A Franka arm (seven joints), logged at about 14 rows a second.
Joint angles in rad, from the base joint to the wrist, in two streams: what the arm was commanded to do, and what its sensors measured. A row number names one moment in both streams.
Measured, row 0:
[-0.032 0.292 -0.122 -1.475 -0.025 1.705 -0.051]
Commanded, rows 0 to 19:
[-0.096 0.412 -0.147 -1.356 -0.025 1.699 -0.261]
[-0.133 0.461 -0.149 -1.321 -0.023 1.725 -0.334]
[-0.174 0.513 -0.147 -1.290 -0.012 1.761 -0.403]
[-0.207 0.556 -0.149 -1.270 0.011 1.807 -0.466]
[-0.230 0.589 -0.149 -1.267 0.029 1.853 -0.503]
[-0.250 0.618 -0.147 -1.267 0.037 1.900 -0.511]
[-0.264 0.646 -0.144 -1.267 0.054 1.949 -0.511]
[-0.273 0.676 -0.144 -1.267 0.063 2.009 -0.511]
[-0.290 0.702 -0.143 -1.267 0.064 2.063 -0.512]
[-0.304 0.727 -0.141 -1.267 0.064 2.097 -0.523]
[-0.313 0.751 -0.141 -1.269 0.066 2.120 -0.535]
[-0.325 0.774 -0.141 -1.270 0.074 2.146 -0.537]
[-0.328 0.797 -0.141 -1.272 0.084 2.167 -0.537]
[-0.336 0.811 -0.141 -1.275 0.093 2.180 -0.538]
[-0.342 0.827 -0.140 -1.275 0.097 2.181 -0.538]
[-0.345 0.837 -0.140 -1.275 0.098 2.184 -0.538]
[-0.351 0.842 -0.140 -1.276 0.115 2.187 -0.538]
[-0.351 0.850 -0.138 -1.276 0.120 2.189 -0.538]
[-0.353 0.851 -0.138 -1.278 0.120 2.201 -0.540]
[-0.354 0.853 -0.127 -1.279 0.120 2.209 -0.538]
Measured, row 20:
[-0.332 0.840 -0.155 -1.309 0.098 2.201 -0.512]
